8 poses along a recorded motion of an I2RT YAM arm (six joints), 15 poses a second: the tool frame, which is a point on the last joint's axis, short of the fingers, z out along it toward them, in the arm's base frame.
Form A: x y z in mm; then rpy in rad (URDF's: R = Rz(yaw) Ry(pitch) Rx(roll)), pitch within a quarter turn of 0, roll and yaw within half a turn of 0.
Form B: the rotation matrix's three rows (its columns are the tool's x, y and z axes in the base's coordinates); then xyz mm. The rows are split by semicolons. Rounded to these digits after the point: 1 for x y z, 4 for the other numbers.
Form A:
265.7, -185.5, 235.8, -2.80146, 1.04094, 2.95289
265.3, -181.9, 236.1, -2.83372, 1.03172, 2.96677
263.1, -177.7, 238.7, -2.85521, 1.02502, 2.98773
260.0, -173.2, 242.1, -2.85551, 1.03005, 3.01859
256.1, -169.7, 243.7, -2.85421, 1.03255, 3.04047
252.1, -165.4, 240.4, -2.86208, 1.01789, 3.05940
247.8, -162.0, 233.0, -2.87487, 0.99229, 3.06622
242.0, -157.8, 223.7, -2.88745, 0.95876, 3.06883
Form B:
-0.4964, 0.4596, 0.7364; 0.0948, 0.8720, -0.4803; -0.8629, -0.1686, -0.4765; 265.7, -185.5, 235.8
-0.5055, 0.4218, 0.7527; 0.0893, 0.8932, -0.4407; -0.8582, -0.1556, -0.4892; 265.3, -181.9, 236.1
-0.5129, 0.3856, 0.7669; 0.0796, 0.9109, -0.4048; -0.8547, -0.1466, -0.4979; 263.1, -177.7, 238.7
-0.5109, 0.3578, 0.7816; 0.0632, 0.9224, -0.3810; -0.8573, -0.1453, -0.4939; 260.0, -173.2, 242.1
-0.5100, 0.3389, 0.7906; 0.0518, 0.9295, -0.3651; -0.8586, -0.1453, -0.4916; 256.1, -169.7, 243.7
-0.5234, 0.3129, 0.7926; 0.0431, 0.9387, -0.3421; -0.8510, -0.1449, -0.5048; 252.1, -165.4, 240.4
-0.5452, 0.2927, 0.7855; 0.0412, 0.9453, -0.3236; -0.8373, -0.1441, -0.5274; 247.8, -162.0, 233.0
-0.5730, 0.2756, 0.7718; 0.0418, 0.9504, -0.3083; -0.8185, -0.1444, -0.5561; 242.0, -157.8, 223.7

